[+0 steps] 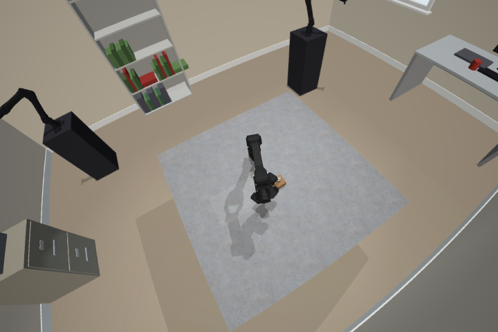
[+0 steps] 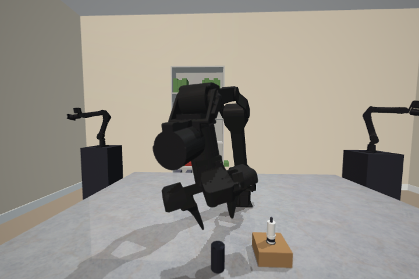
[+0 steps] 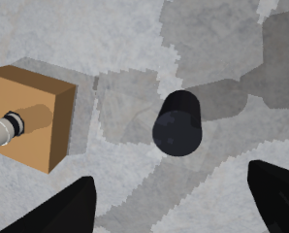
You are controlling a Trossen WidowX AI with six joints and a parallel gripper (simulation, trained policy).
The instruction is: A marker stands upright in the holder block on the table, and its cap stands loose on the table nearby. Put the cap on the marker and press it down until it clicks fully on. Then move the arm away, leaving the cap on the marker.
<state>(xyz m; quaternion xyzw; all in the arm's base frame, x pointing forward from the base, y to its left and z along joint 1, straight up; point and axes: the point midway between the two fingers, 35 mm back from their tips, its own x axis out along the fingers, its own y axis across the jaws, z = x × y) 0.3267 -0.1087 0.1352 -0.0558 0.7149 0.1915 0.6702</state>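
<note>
My gripper tip is now 80 mm above the black cap. Round my gripper tip: holder block: 50 mm behind, 120 mm to the left, 90 mm below; white marker: 50 mm behind, 120 mm to the left, 30 mm below.
</note>
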